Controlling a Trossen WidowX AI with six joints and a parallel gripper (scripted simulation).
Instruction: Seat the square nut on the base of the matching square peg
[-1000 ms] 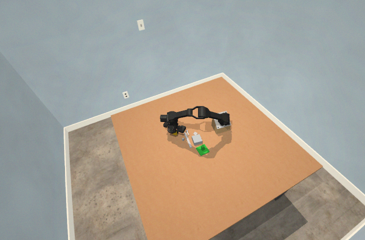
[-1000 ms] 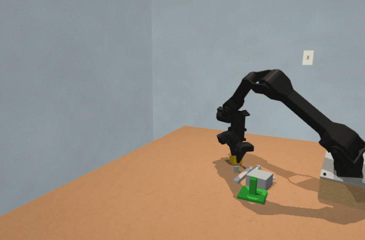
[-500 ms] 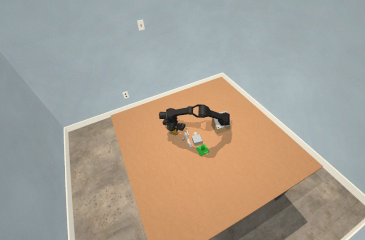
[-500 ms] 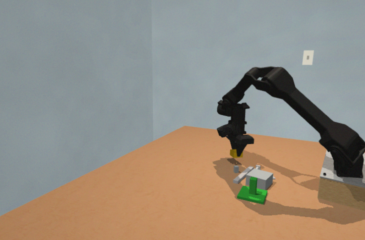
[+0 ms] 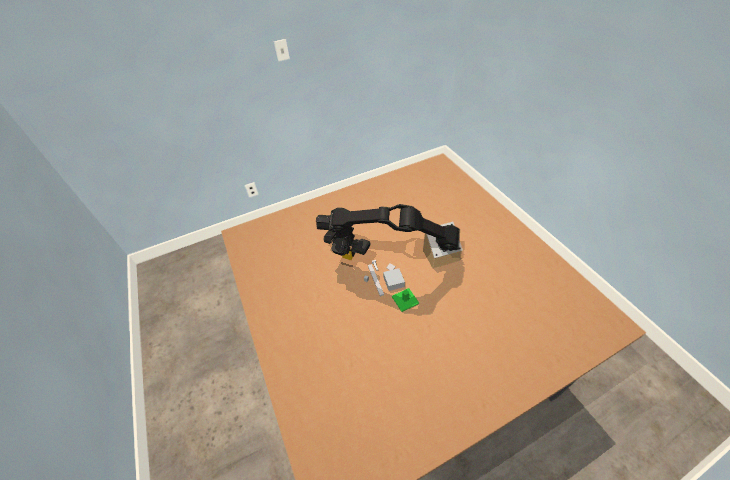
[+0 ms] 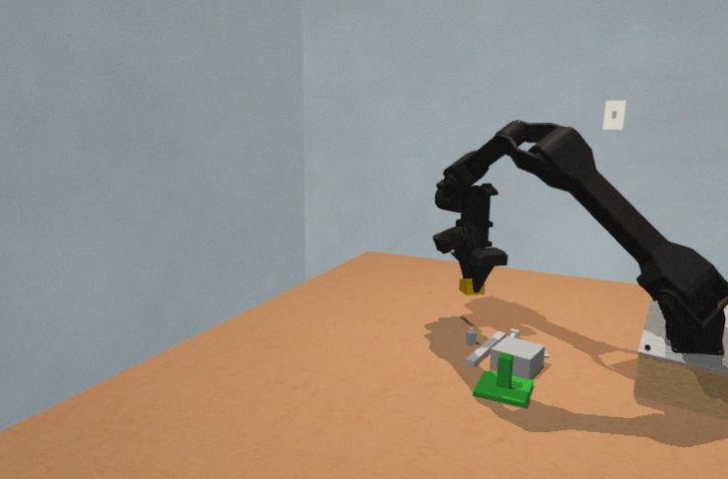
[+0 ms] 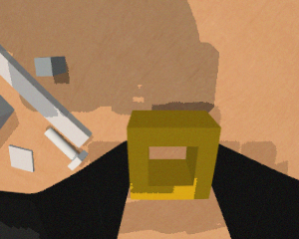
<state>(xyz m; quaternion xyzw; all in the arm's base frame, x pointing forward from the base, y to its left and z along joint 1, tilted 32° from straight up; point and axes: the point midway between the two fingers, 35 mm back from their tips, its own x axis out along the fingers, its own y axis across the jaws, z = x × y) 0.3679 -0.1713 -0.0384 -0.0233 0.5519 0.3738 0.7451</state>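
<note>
Now: the grey block 17 cm to the left of my hand, 12 cm behind it and 9 cm below it. The rest, counted from my hand: small grey cube: 10 cm to the left, 10 cm below, 2 cm behind; grey bar: 12 cm to the left, 11 cm below, 6 cm behind.
</note>
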